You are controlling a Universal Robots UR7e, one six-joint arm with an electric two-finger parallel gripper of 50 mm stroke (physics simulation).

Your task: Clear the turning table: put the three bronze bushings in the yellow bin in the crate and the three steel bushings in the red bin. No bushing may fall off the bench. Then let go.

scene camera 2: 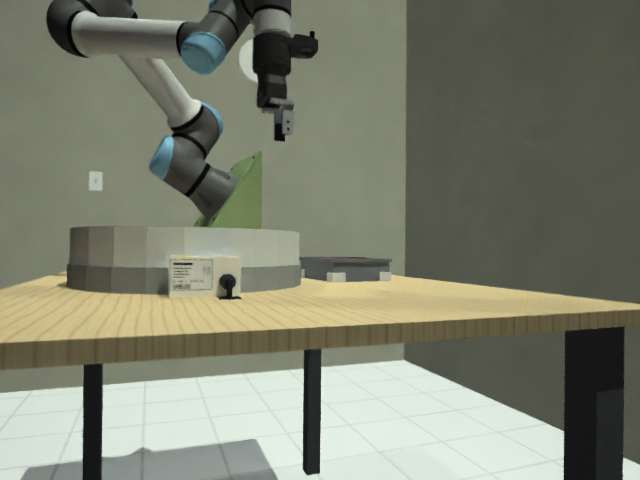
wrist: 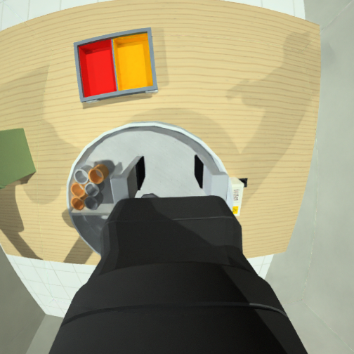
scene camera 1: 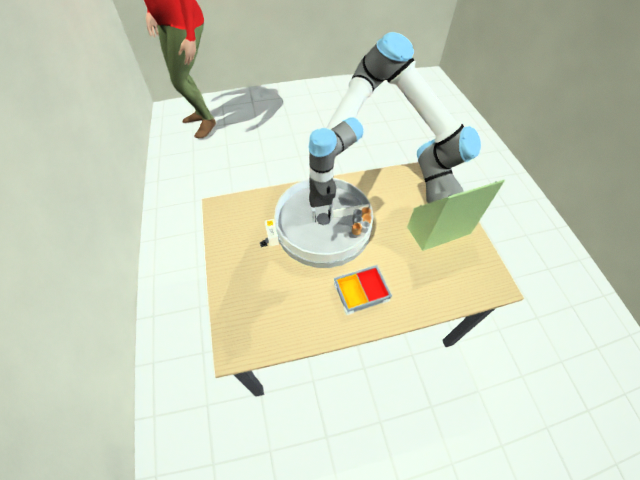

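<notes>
The turning table [scene camera 1: 323, 254] [scene camera 2: 222, 248] [wrist: 150, 125] holds all six bushings, clustered against its wall beside a pale bar [wrist: 95, 210]. In the wrist view they stand in two columns at the left: bronze bushings [wrist: 98, 174] [wrist: 78, 190] [wrist: 77, 203] and steel bushings [wrist: 82, 175] [wrist: 92, 189] [wrist: 91, 202], close together or touching. My gripper [scene camera 1: 322, 213] [scene camera 2: 281, 135] [wrist: 169, 165] is open and empty, high above the turning table's middle, to one side of the bushings. The crate [wrist: 77, 70] has an empty yellow bin [scene camera 1: 351, 291] [wrist: 133, 62] and an empty red bin [scene camera 1: 373, 284] [wrist: 97, 70].
A white box [scene camera 1: 271, 233] [scene camera 2: 191, 276] [wrist: 236, 197] with a black knob stands against the turning table's outside. A green panel [scene camera 1: 460, 214] [scene camera 2: 245, 198] [wrist: 15, 155] stands on the bench [scene camera 1: 279, 325] near the arm's base. A person [scene camera 1: 180, 62] stands behind the bench.
</notes>
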